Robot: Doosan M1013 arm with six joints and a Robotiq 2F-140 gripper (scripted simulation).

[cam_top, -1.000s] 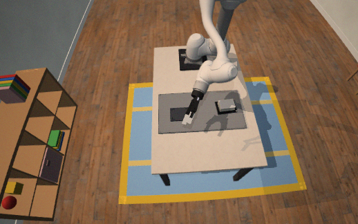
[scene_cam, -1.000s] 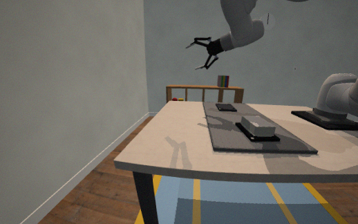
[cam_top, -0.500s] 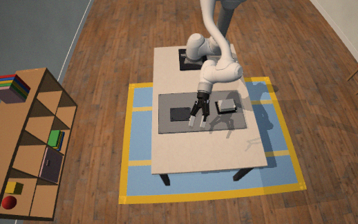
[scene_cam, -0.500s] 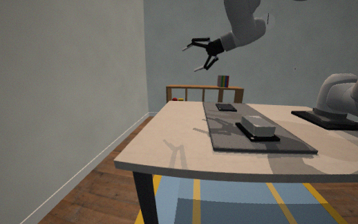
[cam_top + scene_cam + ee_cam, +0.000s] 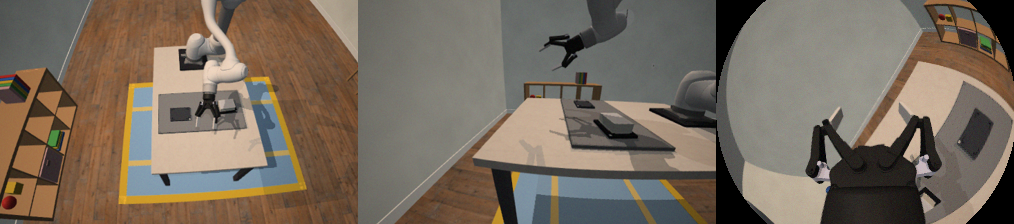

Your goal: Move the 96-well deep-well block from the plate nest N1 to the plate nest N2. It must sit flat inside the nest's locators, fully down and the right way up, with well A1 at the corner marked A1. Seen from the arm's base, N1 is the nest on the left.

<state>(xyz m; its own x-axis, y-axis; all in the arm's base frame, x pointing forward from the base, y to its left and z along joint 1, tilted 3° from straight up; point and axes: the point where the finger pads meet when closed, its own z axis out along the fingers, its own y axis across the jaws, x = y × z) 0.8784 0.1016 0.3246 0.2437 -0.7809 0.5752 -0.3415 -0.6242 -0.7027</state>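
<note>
My hand is 340 mm past the 96-well deep-well block, 260 mm above it and 180 mm to the right of it.
</note>
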